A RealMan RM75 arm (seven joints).
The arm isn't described. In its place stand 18 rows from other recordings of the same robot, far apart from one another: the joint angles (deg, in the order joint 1, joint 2, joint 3, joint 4, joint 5, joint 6, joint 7), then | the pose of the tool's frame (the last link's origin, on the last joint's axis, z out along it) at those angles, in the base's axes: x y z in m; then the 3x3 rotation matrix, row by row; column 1 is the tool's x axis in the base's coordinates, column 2 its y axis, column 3 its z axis.
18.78 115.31 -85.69 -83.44 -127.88 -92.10 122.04 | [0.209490 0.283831 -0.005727], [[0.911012 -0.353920 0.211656], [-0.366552 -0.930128 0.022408], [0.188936 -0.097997 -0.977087]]
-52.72 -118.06 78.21 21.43 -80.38 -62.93 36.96 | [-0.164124 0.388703 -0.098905], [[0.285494 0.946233 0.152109], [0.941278 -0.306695 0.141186], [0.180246 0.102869 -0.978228]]
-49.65 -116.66 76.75 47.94 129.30 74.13 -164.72 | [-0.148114 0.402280 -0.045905], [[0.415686 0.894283 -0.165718], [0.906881 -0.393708 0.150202], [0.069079 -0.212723 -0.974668]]
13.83 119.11 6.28 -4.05 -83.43 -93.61 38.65 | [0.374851 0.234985 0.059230], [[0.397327 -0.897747 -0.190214], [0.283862 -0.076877 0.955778], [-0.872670 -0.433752 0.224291]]
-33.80 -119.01 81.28 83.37 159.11 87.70 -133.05 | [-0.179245 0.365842 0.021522], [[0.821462 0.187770 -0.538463], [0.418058 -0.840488 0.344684], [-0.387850 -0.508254 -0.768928]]
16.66 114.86 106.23 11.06 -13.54 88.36 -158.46 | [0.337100 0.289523 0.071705], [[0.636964 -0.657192 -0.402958], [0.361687 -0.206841 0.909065], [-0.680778 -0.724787 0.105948]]
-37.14 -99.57 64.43 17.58 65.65 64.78 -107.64 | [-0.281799 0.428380 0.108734], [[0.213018 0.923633 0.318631], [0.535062 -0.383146 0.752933], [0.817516 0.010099 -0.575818]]
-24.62 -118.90 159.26 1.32 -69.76 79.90 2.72 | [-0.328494 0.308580 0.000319], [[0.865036 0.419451 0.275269], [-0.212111 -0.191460 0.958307], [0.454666 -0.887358 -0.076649]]
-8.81 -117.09 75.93 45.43 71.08 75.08 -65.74 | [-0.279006 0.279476 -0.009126], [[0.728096 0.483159 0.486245], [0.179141 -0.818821 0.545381], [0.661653 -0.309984 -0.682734]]
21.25 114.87 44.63 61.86 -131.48 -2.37 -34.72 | [0.187239 0.312836 -0.135727], [[0.961436 -0.256818 -0.098415], [-0.130337 -0.740558 0.659232], [-0.242185 -0.620982 -0.745472]]
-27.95 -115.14 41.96 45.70 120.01 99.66 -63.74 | [-0.272594 0.311252 0.036763], [[0.948430 0.077709 0.307313], [0.014099 -0.978867 0.204011], [0.316672 -0.189157 -0.929483]]
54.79 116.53 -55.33 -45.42 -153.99 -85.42 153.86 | [0.181751 0.415540 0.003561], [[0.447211 -0.817520 0.362854], [-0.893008 -0.430961 0.129650], [0.050384 -0.382013 -0.922783]]
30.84 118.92 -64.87 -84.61 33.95 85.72 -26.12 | [0.189468 0.372727 0.063307], [[0.621604 -0.725830 0.294584], [-0.760784 -0.469815 0.447752], [-0.186592 -0.502439 -0.844239]]
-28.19 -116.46 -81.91 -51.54 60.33 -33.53 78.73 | [-0.169408 0.397566 -0.048195], [[0.516740 0.783623 0.344839], [0.457111 -0.593095 0.662788], [0.723899 -0.184860 -0.664679]]
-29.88 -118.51 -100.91 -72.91 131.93 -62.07 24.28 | [-0.173010 0.392099 -0.001116], [[0.616437 0.781882 -0.093091], [0.704999 -0.495400 0.507499], [0.350687 -0.378471 -0.856609]]
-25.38 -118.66 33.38 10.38 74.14 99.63 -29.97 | [-0.269982 0.297940 0.019943], [[0.529207 0.472320 0.704878], [-0.335674 -0.646425 0.685170], [0.779271 -0.599206 -0.183548]]
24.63 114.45 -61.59 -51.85 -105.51 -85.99 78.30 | [0.248068 0.330674 0.019623], [[0.939803 -0.197631 -0.278768], [-0.121115 -0.955476 0.269067], [-0.319533 -0.219107 -0.921895]]
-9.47 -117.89 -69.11 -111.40 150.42 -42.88 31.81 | [-0.070587 0.301988 -0.004835], [[0.969202 0.183997 0.163684], [0.016606 -0.711977 0.702006], [0.245706 -0.677668 -0.693105]]
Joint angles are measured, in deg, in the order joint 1, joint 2, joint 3, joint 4, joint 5, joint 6, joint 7. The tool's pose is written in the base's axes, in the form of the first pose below.
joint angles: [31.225 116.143 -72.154 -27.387 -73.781 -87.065 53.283]
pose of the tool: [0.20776 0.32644 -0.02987], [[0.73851 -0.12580 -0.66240], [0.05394 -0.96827 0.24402], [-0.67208 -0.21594 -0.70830]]
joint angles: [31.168 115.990 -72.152 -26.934 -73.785 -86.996 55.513]
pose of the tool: [0.21015 0.32602 -0.02984], [[0.73494 -0.16224 -0.65844], [0.00852 -0.96867 0.24819], [-0.67808 -0.18801 -0.71054]]
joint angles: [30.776 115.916 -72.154 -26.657 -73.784 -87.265 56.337]
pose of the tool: [0.21311 0.32375 -0.02975], [[0.73131 -0.18069 -0.65768], [-0.01405 -0.96806 0.25034], [-0.68190 -0.17384 -0.71049]]
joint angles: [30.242 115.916 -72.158 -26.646 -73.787 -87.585 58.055]
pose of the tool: [0.21570 0.32108 -0.02960], [[0.72323 -0.20853 -0.65838], [-0.04928 -0.96648 0.25198], [-0.68885 -0.14979 -0.70926]]
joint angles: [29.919 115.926 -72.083 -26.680 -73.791 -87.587 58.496]
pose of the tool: [0.21740 0.32004 -0.02940], [[0.72081 -0.21965 -0.65741], [-0.05999 -0.96467 0.25654], [-0.69053 -0.14548 -0.70852]]
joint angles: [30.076 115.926 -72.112 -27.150 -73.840 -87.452 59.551]
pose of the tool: [0.21539 0.32156 -0.02877], [[0.71914 -0.22419 -0.65771], [-0.06838 -0.96476 0.25408], [-0.69150 -0.13774 -0.70913]]
